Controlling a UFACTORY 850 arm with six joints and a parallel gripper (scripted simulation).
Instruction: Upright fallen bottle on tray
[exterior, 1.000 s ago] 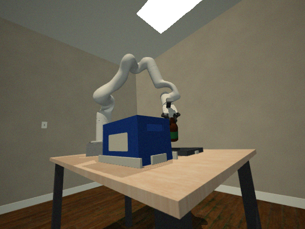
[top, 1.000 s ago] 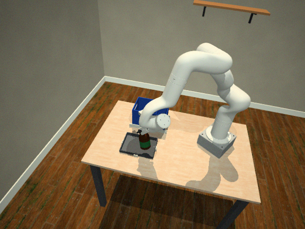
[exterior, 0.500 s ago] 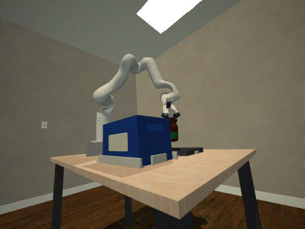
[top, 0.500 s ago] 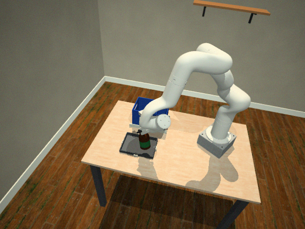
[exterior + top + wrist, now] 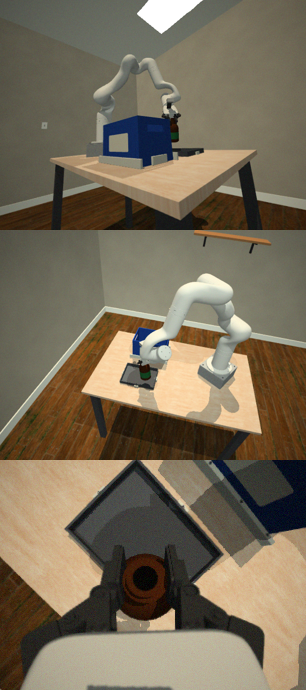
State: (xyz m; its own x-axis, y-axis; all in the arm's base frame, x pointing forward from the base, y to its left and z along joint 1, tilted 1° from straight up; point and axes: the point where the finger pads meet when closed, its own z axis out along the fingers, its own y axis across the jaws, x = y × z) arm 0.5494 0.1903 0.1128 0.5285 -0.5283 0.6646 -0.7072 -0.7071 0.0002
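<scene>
The bottle is 1 cm behind my hand, 1 cm to the left of it and 6 cm below it. Also, from my hand: dark tray: 3 cm ahead, 3 cm to the right, 19 cm below; then blue crate: 1 cm behind, 32 cm to the right, 12 cm below.
</scene>
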